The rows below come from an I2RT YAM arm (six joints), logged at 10 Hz.
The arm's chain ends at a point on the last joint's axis. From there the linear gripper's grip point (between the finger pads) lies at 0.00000 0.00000 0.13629 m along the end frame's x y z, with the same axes.
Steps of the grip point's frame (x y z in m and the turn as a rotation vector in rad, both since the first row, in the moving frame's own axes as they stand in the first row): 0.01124, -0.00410, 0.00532, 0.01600, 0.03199, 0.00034; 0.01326, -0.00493, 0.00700, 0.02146, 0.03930, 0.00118; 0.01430, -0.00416, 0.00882, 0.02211, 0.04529, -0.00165; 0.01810, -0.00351, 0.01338, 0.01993, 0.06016, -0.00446; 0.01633, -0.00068, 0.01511, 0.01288, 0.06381, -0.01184; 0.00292, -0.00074, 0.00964, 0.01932, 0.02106, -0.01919; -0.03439, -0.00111, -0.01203, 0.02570, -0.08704, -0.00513
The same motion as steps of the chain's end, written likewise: 0.00688, -0.00192, 0.00541, 0.01600, 0.03199, 0.00034; 0.00790, -0.00201, 0.00714, 0.02146, 0.03930, 0.00118; 0.00813, -0.00114, 0.00899, 0.02211, 0.04529, -0.00165; 0.00991, -0.00078, 0.01365, 0.01993, 0.06016, -0.00446; 0.00765, 0.00113, 0.01540, 0.01288, 0.06381, -0.01184; 0.00008, 0.00192, 0.00970, 0.01932, 0.02106, -0.01919; -0.02253, 0.00236, -0.01147, 0.02570, -0.08704, -0.00513
